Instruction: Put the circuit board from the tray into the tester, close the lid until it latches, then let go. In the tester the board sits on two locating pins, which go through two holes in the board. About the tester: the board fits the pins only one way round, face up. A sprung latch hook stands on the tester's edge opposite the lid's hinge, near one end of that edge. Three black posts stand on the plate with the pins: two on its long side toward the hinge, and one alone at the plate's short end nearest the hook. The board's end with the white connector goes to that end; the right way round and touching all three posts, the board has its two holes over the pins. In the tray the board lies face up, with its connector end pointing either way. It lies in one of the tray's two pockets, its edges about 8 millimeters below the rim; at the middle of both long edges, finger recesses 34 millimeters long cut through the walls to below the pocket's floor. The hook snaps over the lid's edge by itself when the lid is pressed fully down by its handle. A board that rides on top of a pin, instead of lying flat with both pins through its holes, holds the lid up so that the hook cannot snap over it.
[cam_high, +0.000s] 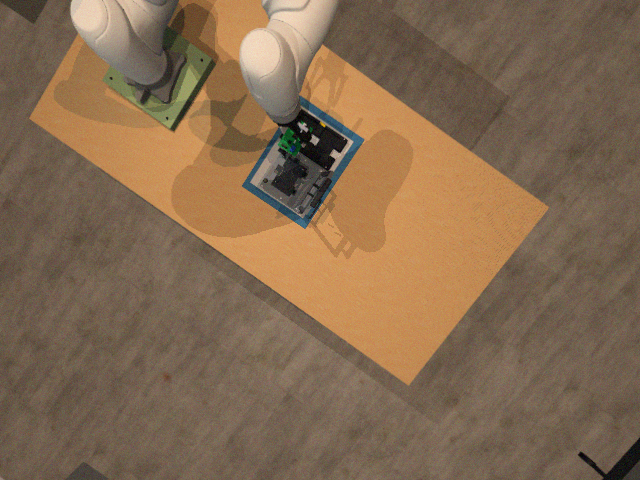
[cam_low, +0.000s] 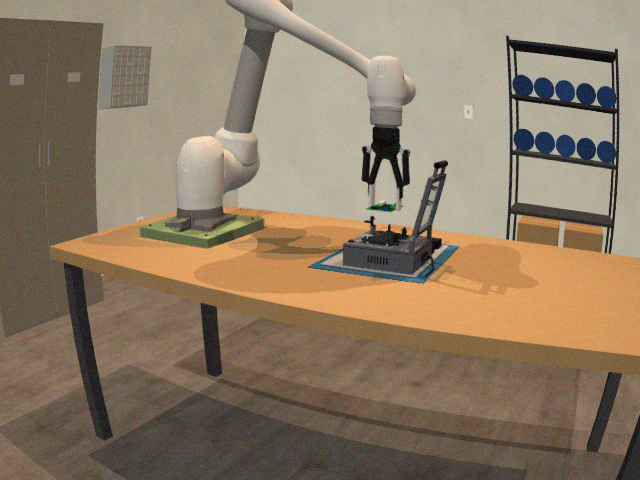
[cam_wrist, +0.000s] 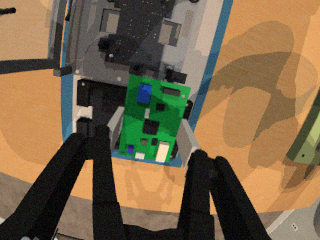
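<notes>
Now: hand 90 mm to the left of the grey tester, 60 mm short of it and 30 mm above it. The rest, counted from my hand: green circuit board: 20 mm below; then lid: 150 mm ahead, 140 mm to the right, 40 mm above; then latch hook: 60 mm to the right, 60 mm below, 30 mm behind.
</notes>
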